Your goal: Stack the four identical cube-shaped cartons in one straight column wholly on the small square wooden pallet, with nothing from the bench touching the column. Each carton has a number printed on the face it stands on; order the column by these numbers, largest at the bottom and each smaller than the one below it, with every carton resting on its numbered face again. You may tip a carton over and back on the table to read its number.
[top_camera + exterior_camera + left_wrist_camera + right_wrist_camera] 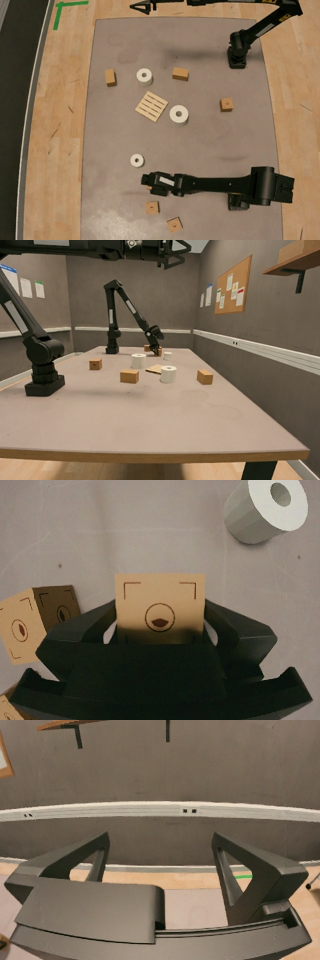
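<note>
Right now my left hand is 38 cm to the left of the wooden pallet, 4 cm short of it and 1 cm above it.
</note>
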